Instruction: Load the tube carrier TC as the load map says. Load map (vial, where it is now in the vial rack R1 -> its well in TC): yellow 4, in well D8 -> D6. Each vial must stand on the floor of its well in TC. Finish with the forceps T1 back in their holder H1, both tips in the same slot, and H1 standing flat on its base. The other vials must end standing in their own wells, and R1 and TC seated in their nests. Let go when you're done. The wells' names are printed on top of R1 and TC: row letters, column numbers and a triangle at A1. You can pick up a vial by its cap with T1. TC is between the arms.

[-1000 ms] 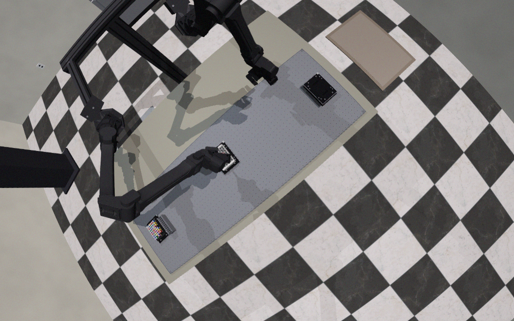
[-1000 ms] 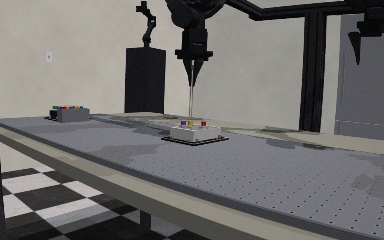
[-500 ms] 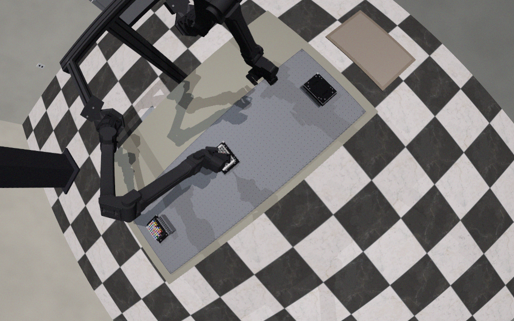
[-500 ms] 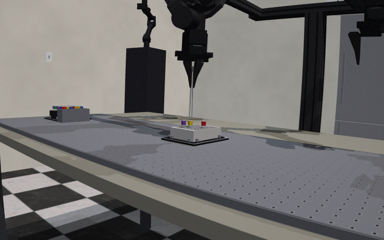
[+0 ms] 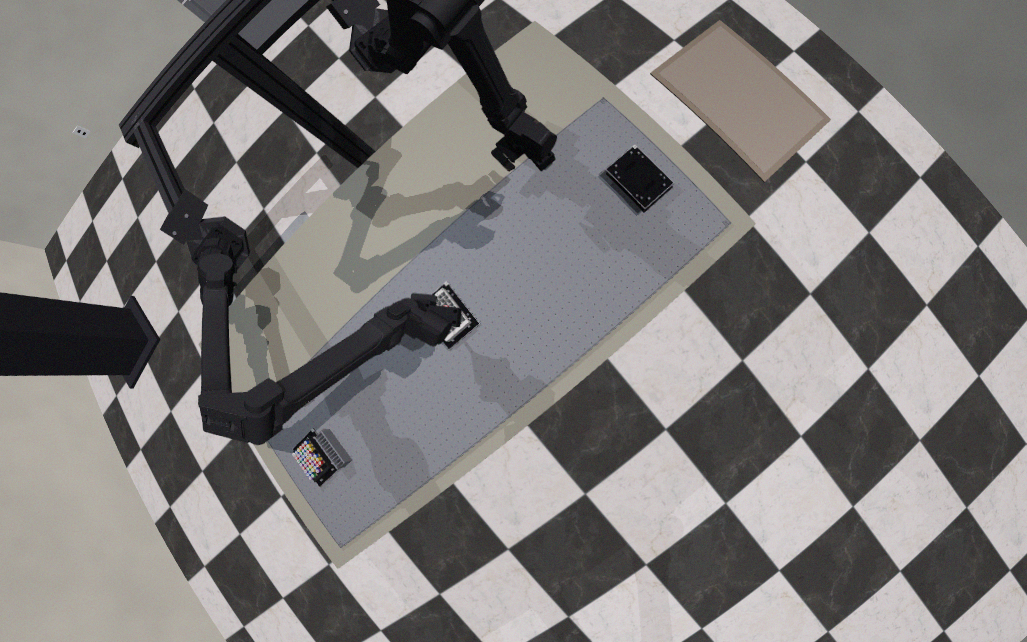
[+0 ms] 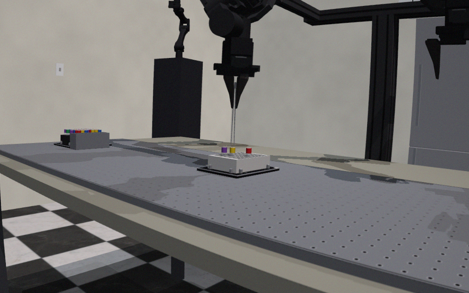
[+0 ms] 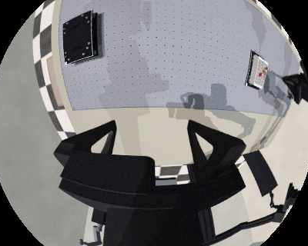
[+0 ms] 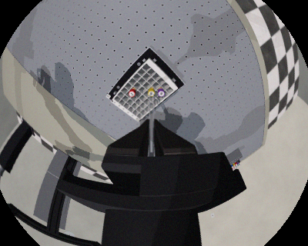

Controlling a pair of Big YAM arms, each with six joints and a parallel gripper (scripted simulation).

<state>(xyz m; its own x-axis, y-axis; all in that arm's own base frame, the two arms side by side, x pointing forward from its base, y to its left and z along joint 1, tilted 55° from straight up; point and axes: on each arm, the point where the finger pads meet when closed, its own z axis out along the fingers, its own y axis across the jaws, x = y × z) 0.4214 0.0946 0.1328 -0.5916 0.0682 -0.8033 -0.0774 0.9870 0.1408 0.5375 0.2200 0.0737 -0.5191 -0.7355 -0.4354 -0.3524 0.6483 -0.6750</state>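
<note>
Now: the white tube carrier TC 13 cm below my right hand, 2 cm behind it and 1 cm to the left of it. The rest, counted from my right hand: grey holder H1: 56 cm to the right, 14 cm below, 3 cm behind.
</note>
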